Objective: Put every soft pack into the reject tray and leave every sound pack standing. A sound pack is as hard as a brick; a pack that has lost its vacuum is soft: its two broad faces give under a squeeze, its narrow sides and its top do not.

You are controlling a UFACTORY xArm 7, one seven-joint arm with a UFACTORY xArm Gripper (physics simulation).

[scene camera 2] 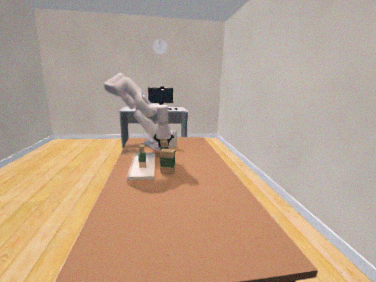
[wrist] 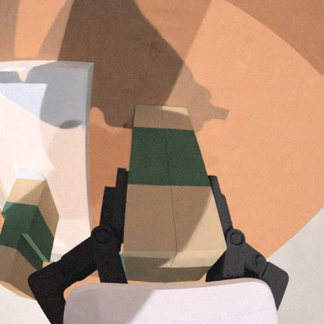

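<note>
A tan pack with a green band [scene camera 2: 164, 144] [wrist: 167, 210] stands upright on the table, farther from the scene camera. My gripper [scene camera 2: 164, 140] [wrist: 164, 184] is shut on this pack, one black finger against each side. A second banded pack [scene camera 2: 167, 161] stands in front of it in the scene view; in the wrist view a green sliver of it shows beside the left finger. A third banded pack [scene camera 2: 142, 159] [wrist: 30, 215] stands upright in the white reject tray [scene camera 2: 135, 173] [wrist: 90, 150]. The gripped pack's base and any give in its faces cannot be made out.
The tray lies to the left of the two packs on the brown table [scene camera 2: 185, 220] [wrist: 270, 150]. The second pack stands close beside the tray's right edge. Behind the arm is a grey desk [scene camera 2: 154, 114] with a dark monitor [scene camera 2: 160, 95].
</note>
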